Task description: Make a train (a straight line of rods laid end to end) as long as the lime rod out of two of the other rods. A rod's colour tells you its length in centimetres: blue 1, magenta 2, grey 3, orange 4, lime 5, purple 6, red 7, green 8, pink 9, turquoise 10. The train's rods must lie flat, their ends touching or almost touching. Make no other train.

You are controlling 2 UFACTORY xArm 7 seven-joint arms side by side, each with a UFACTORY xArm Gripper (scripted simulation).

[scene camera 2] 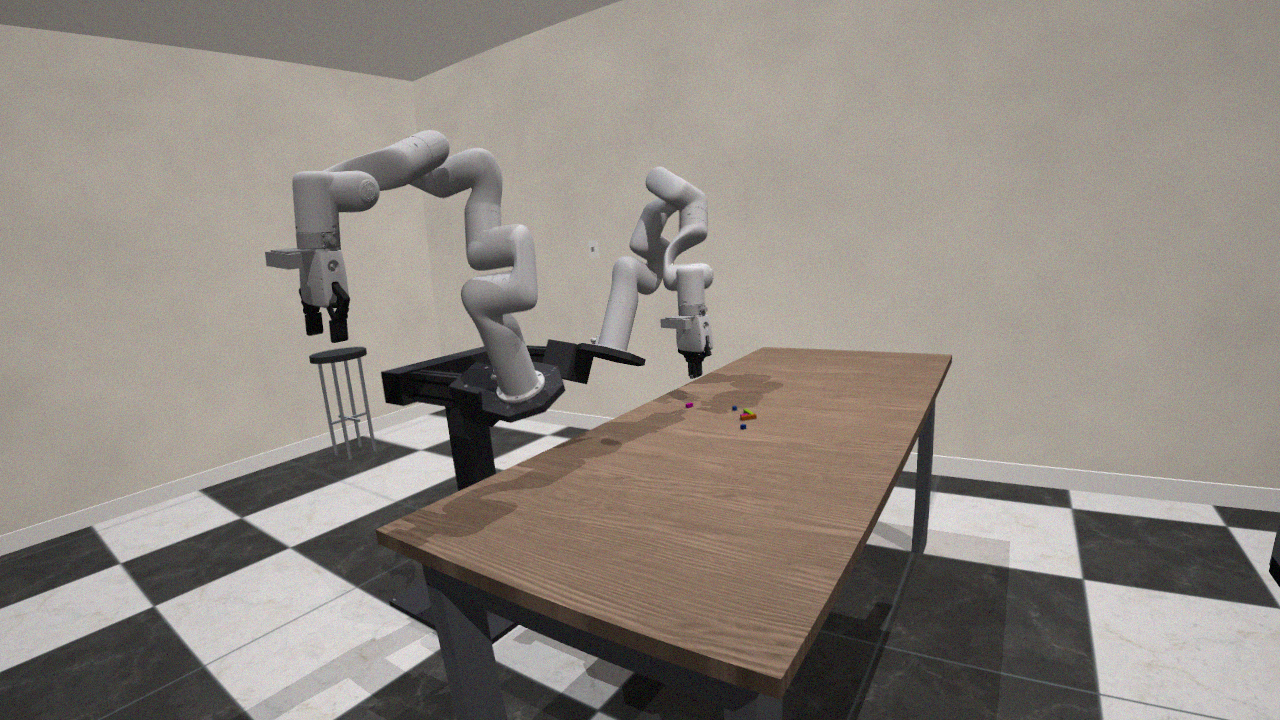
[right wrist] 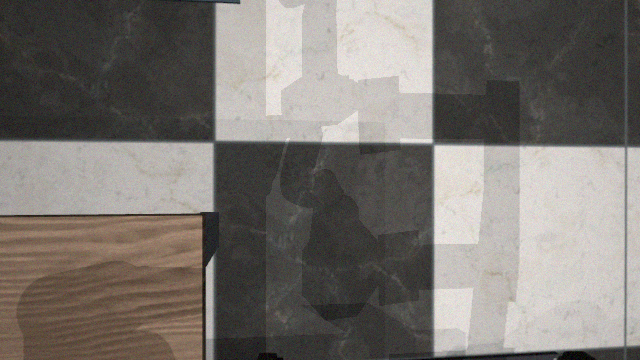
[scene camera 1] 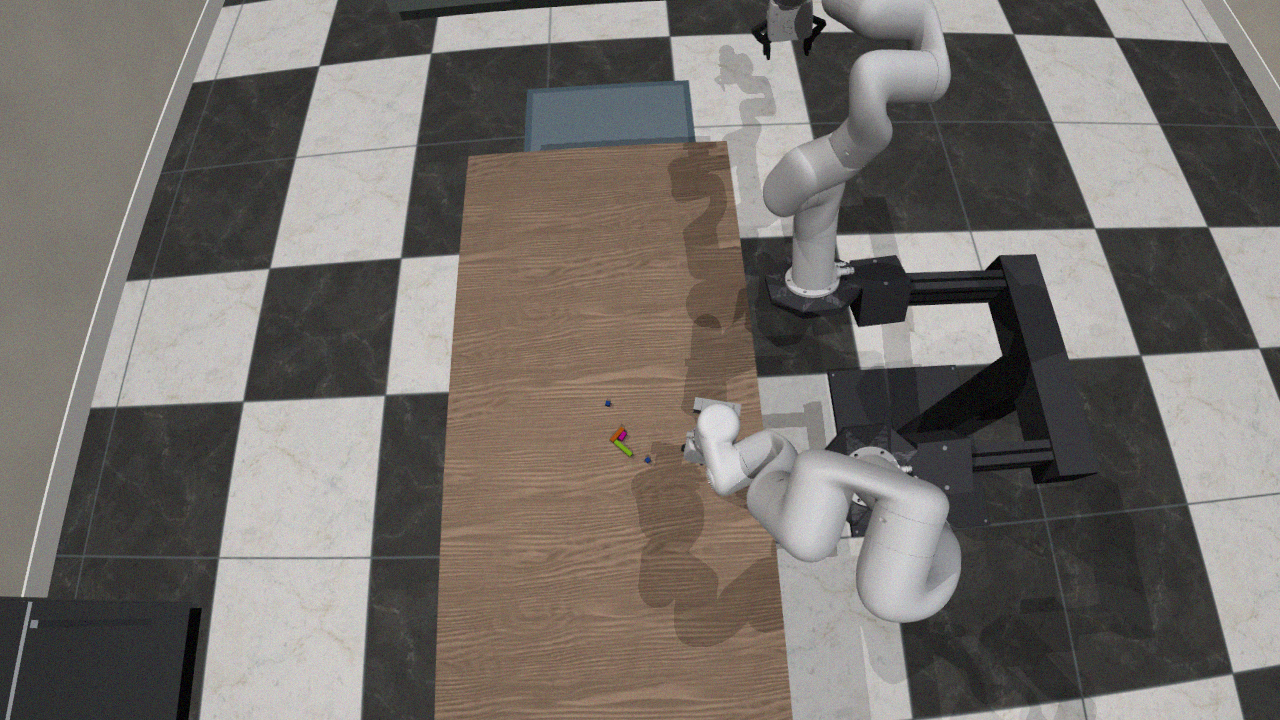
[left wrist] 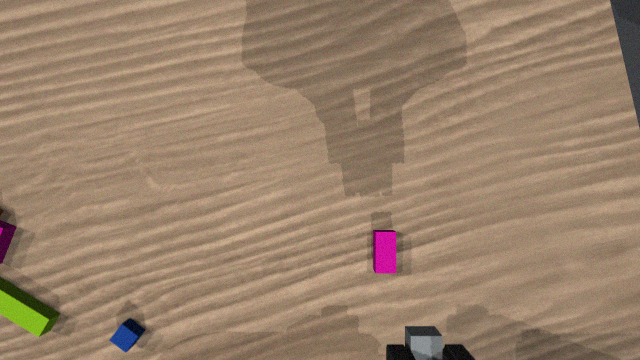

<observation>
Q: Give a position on a magenta rod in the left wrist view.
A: At 384, 241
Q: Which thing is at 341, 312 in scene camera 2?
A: My right gripper.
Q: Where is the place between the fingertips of my left gripper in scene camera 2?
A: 695, 375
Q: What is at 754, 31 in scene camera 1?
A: My right gripper.
</observation>
